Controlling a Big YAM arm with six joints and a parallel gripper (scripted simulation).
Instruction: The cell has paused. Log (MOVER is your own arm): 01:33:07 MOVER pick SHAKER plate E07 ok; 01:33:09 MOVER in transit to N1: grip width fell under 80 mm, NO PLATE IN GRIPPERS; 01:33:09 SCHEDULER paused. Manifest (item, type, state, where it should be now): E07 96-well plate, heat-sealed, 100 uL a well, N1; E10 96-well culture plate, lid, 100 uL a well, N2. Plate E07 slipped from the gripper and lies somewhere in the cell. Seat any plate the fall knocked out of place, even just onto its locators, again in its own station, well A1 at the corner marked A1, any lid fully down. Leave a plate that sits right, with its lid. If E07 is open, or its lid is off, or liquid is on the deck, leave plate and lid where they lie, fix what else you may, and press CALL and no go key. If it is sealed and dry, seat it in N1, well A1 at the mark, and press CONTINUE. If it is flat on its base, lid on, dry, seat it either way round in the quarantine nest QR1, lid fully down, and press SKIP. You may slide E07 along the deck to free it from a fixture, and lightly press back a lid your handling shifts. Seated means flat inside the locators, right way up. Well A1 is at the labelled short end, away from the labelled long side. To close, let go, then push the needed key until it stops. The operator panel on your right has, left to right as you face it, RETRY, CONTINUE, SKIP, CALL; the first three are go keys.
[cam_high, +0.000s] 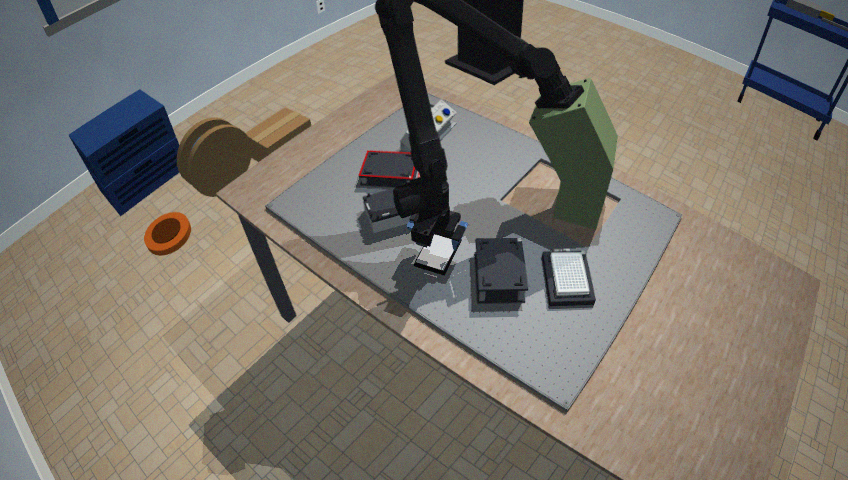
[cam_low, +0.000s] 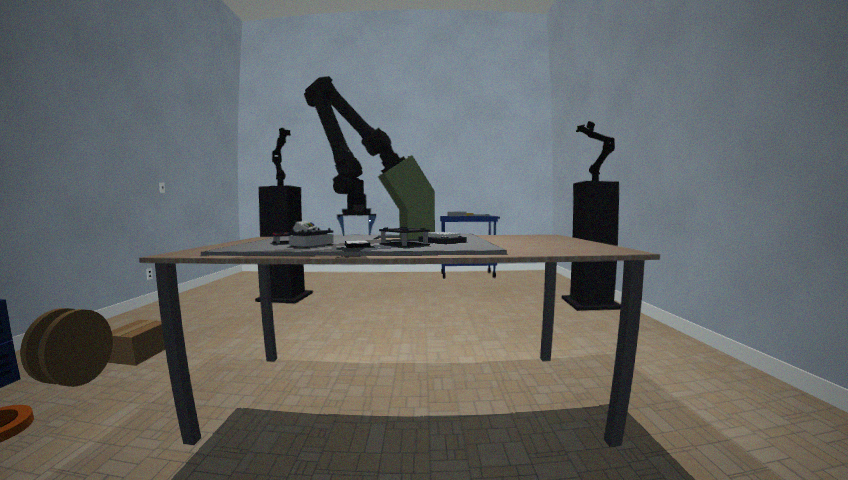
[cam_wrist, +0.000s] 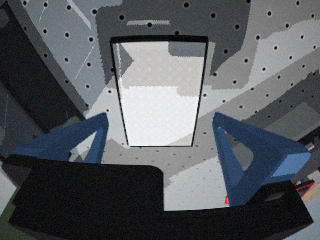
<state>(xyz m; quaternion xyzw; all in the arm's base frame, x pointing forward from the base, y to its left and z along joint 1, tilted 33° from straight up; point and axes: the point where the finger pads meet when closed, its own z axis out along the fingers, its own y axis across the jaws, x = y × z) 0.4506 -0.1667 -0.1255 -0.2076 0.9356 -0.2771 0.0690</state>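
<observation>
The plate E07 lies 4 cm below my hand. The rest, counted from my hand: grey retry key: 29 cm behind, 33 cm to the right, 2 cm above; yellow skip key: 38 cm behind, 35 cm to the right, 2 cm above; green continue key: 34 cm behind, 34 cm to the right, 2 cm above.
</observation>
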